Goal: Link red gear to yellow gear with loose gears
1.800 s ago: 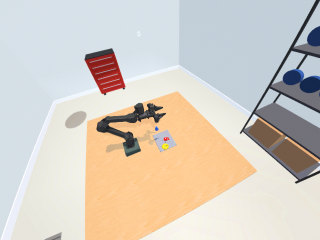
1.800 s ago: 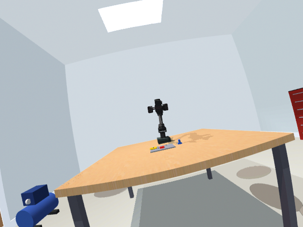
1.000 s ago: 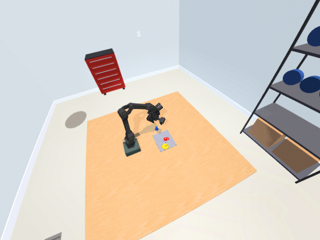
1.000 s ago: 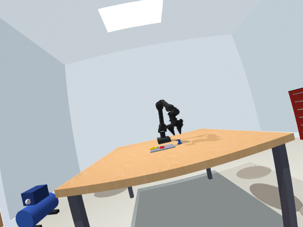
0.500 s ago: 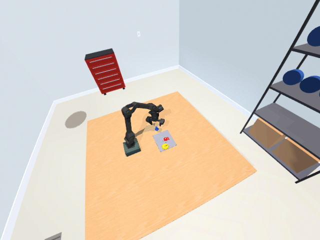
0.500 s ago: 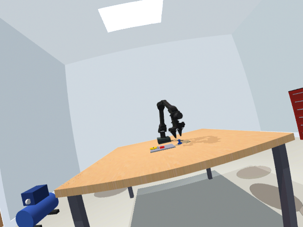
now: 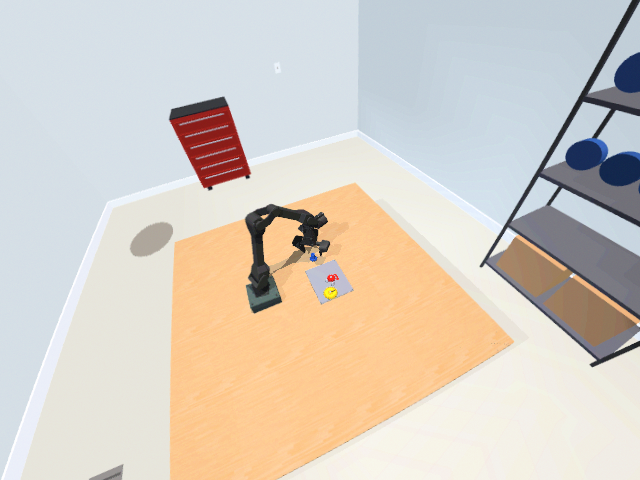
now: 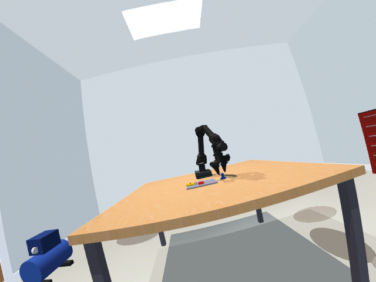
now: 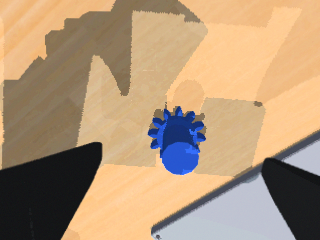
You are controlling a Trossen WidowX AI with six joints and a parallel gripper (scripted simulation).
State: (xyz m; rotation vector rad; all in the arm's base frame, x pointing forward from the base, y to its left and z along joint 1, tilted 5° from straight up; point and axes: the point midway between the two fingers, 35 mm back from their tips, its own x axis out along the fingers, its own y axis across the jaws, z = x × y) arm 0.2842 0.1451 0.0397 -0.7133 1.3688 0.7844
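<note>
Now: gripper tip 20 mm above the blue gear. Also, from my gripper tip: yellow gear (240 mm to the right, 20 mm below, 20 mm ahead); then red gear (160 mm to the right, 50 mm ahead, 20 mm below); then red arrow (160 mm to the right, 80 mm ahead, 30 mm below).
</note>
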